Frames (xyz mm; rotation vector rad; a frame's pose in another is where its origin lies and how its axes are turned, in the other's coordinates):
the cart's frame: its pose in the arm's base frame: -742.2 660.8 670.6 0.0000 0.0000 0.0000
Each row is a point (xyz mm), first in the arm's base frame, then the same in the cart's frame.
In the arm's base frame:
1: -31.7 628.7 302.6
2: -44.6 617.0 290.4
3: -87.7 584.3 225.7
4: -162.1 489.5 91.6
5: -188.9 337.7 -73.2
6: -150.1 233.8 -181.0
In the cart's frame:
1: 710.5 -32.1 -368.0
2: 697.6 -43.8 -380.2
3: 654.5 -76.5 -444.9
4: 580.1 -171.3 -579.0
5: 553.3 -323.1 -743.8
6: 592.1 -427.0 -851.6

